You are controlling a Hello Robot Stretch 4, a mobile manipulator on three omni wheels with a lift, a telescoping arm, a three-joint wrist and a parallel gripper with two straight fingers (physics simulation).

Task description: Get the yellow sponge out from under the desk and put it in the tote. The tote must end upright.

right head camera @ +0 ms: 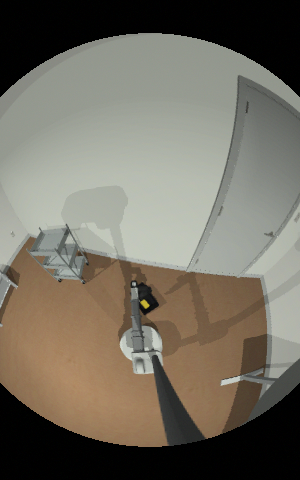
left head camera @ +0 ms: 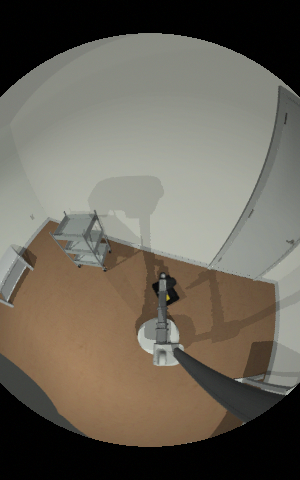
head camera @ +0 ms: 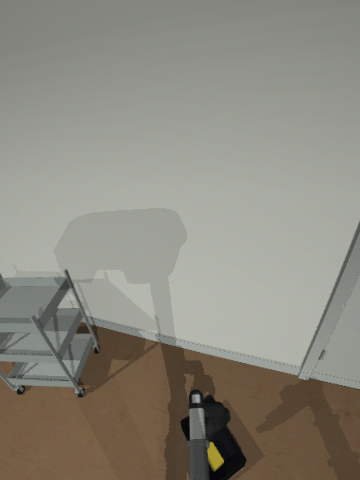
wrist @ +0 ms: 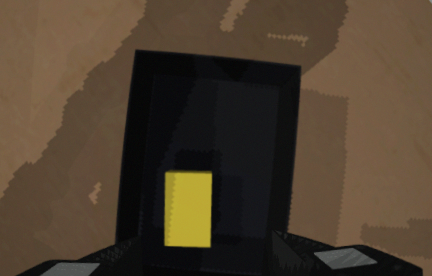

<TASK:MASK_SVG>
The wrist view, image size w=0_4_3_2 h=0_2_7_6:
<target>gripper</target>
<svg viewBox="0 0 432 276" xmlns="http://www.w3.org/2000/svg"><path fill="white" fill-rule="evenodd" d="M141 235L111 245L78 260L48 260L16 276L143 276ZM272 229L273 270L277 276L423 276L422 268L366 245L334 247L306 237Z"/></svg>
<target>black tote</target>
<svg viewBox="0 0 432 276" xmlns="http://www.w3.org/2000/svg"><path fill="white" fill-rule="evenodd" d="M135 49L123 142L115 244L141 235L143 276L277 276L273 270L272 229L283 232L288 231L297 140L301 66L231 57ZM165 172L170 170L212 171L210 247L165 246Z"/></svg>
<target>yellow sponge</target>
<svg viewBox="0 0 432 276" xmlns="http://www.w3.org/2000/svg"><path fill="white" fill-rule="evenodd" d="M165 172L165 246L210 247L212 171L170 170Z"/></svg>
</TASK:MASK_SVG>
